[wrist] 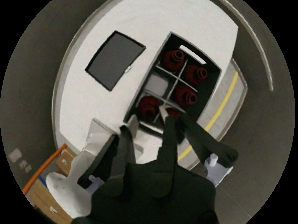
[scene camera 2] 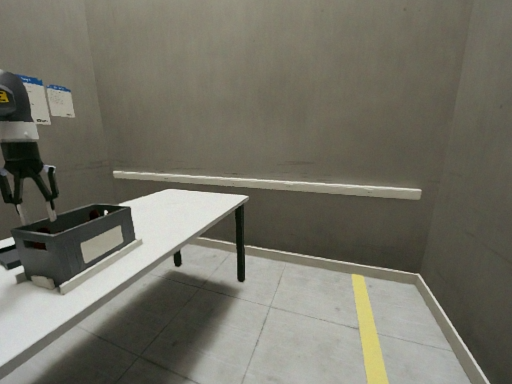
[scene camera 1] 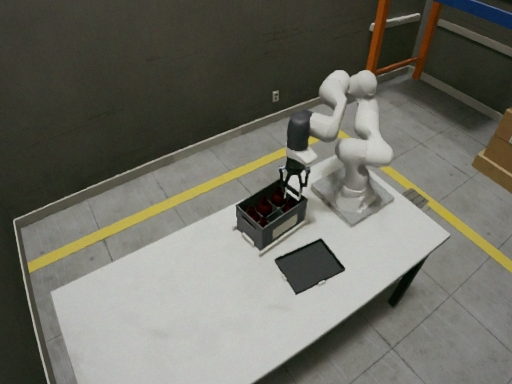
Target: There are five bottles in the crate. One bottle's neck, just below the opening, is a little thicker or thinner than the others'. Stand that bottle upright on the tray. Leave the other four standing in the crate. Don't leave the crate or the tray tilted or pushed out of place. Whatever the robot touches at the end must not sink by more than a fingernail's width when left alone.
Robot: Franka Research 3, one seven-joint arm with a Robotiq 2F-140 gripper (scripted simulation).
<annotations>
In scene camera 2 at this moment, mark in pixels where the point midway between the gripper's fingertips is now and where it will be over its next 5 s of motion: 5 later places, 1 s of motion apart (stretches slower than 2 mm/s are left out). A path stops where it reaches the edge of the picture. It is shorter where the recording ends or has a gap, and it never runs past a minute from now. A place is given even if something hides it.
My gripper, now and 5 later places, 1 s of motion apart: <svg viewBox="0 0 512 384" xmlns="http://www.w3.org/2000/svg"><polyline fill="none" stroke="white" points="40,222 41,228 43,234 44,234 41,215 41,210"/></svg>
</annotations>
